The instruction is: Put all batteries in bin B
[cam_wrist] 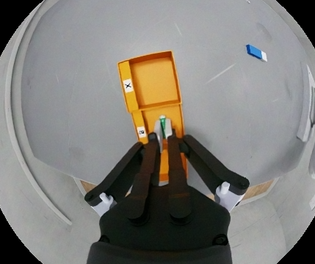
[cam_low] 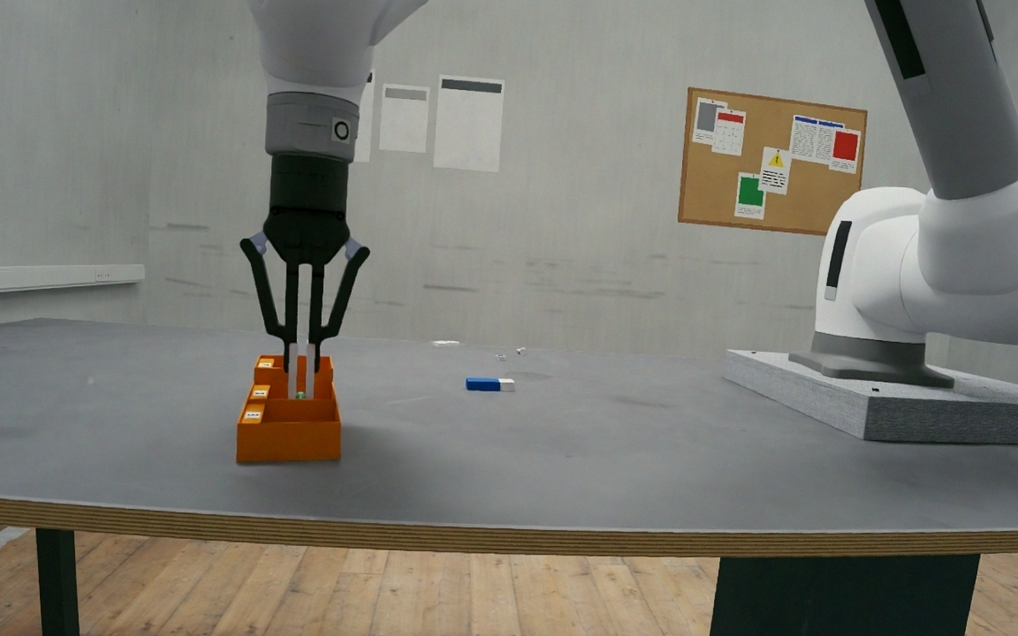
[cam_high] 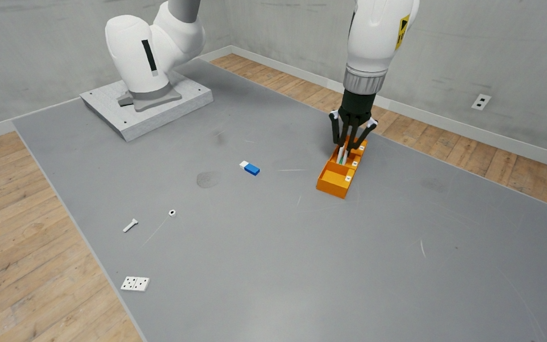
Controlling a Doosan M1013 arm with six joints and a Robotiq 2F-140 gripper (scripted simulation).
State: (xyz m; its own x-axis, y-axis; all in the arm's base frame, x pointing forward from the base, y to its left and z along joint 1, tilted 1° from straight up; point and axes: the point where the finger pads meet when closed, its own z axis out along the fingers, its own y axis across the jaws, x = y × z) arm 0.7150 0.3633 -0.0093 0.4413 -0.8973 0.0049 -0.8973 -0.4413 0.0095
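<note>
My hand is 30 mm above the orange bin row and 10 mm short of it. Round my hand: green battery: 30 mm below; then white eraser: 250 mm to the right, 170 mm behind, 40 mm below; then nut: 500 mm to the right, 140 mm behind, 50 mm below.
</note>
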